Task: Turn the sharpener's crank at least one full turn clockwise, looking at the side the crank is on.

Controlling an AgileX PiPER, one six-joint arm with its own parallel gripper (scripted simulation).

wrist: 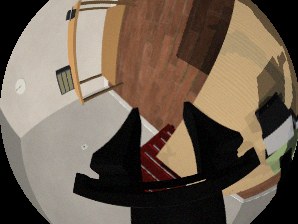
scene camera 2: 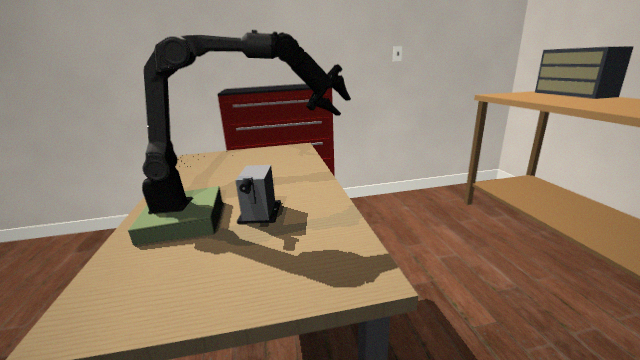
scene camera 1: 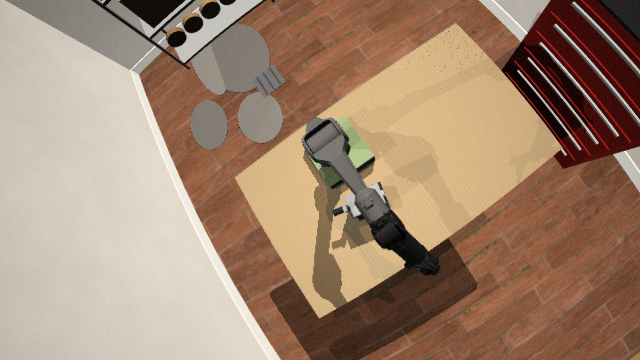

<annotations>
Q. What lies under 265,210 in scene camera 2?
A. A pencil sharpener.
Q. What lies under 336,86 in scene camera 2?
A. My gripper.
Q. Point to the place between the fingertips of my gripper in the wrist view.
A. At 161,112
</annotations>
